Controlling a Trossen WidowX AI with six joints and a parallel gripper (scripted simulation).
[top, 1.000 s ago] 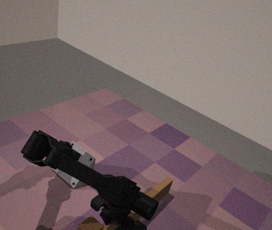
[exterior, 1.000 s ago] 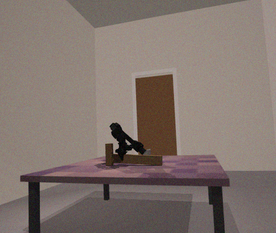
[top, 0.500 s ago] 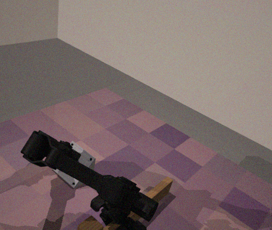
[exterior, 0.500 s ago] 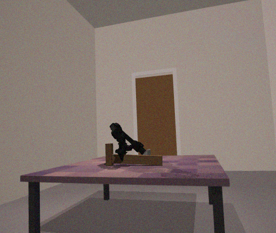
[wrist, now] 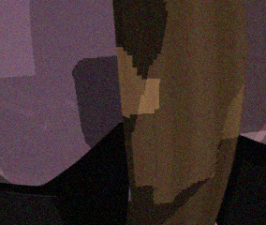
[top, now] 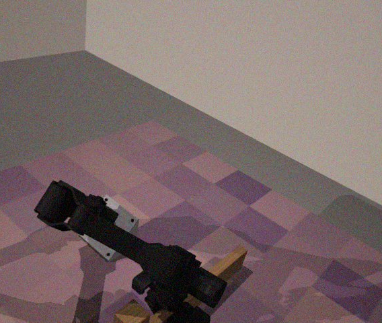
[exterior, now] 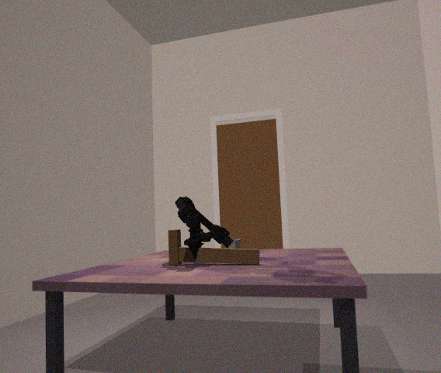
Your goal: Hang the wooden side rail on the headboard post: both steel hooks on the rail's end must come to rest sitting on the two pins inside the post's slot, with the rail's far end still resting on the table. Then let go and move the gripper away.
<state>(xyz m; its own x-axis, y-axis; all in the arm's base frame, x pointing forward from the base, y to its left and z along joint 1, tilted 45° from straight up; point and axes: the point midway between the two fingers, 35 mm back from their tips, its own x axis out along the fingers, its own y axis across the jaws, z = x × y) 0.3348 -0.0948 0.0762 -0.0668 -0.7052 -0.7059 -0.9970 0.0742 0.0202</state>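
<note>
Right now my gripper tip is 10 mm past the upright headboard post, 120 mm to the left of it and 50 mm below it.
</note>
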